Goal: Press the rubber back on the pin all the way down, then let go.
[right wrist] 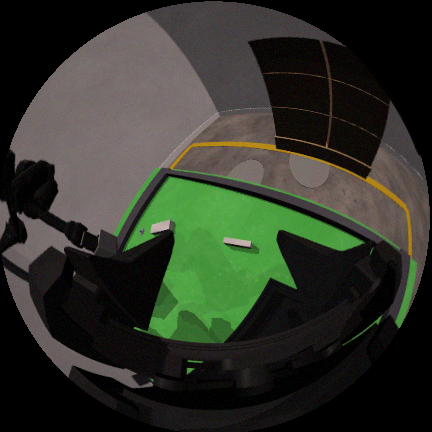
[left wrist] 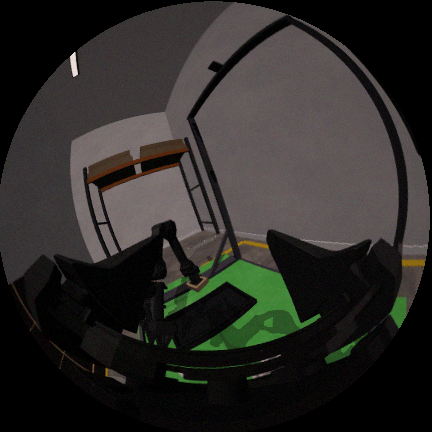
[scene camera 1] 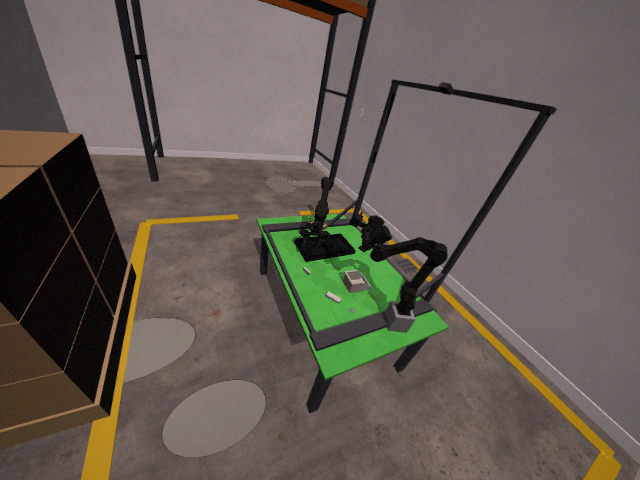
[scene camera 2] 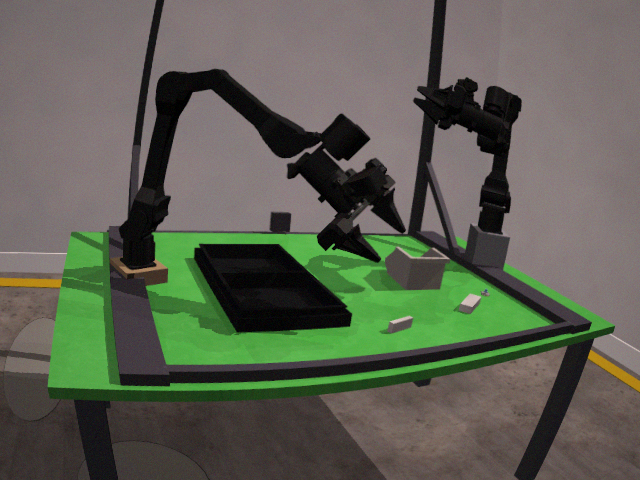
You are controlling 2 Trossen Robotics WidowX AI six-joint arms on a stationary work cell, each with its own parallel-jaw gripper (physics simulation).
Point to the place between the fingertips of my left gripper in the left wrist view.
213, 237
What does my left gripper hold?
Nothing.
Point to a grey block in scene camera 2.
483, 248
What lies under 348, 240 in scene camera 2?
My right gripper.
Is my left gripper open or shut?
Open.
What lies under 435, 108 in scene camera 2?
My left gripper.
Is my right gripper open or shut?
Open.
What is my right gripper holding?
Nothing.
